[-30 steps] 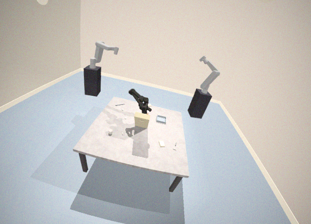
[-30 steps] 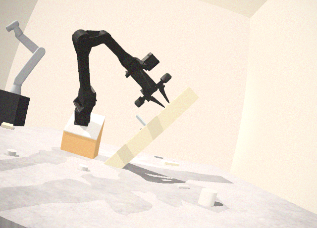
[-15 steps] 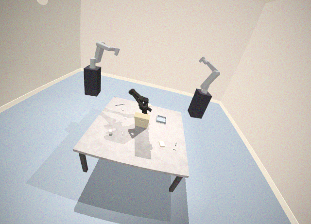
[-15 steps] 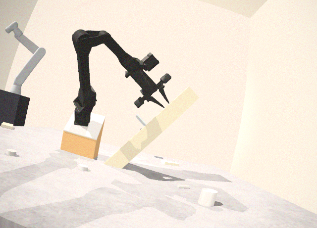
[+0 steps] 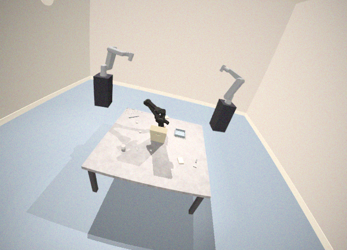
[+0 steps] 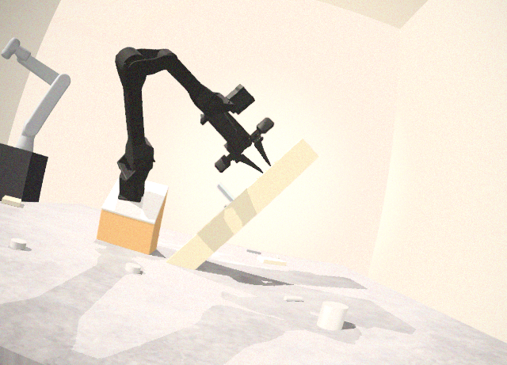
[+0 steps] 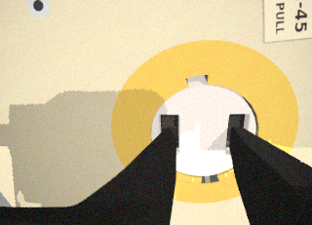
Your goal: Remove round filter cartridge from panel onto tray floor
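My gripper tip is 1 cm short of the round filter cartridge and 1 cm above it. Round my gripper tip: grey tray (36 cm behind, 34 cm to the left, 27 cm below).
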